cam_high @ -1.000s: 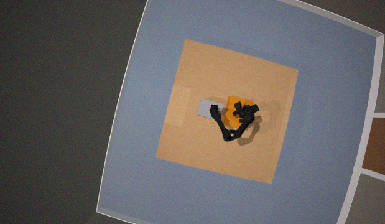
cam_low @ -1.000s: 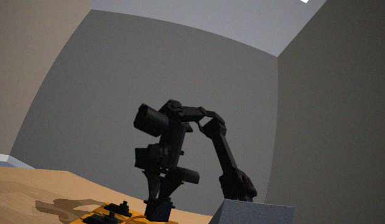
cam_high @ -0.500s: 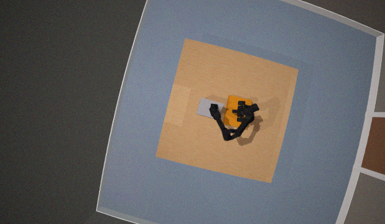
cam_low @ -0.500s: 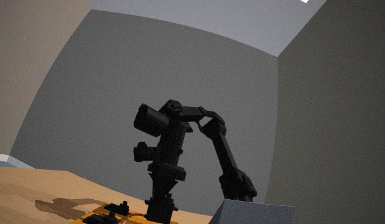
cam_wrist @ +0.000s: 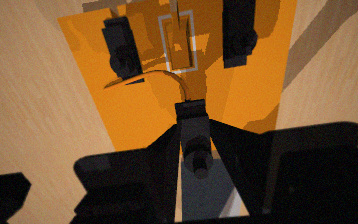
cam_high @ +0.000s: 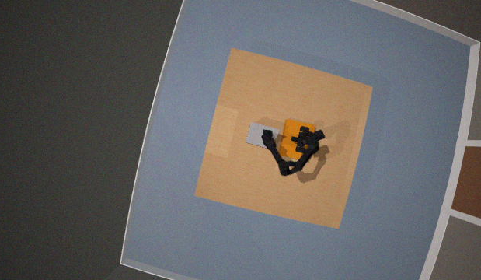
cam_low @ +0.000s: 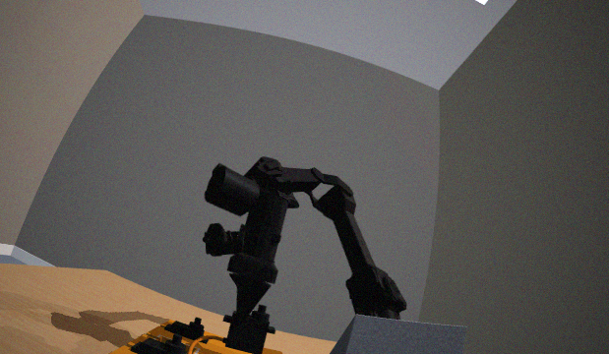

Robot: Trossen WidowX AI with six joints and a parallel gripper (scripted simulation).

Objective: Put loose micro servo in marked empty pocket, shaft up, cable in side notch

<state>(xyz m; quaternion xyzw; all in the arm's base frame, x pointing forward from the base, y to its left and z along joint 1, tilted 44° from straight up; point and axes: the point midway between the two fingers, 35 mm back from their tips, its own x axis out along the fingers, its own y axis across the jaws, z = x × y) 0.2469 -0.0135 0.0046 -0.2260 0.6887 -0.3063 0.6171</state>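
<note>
Now: the orange deck 10 cm below my gripper tip and 2 cm behind it.
</note>
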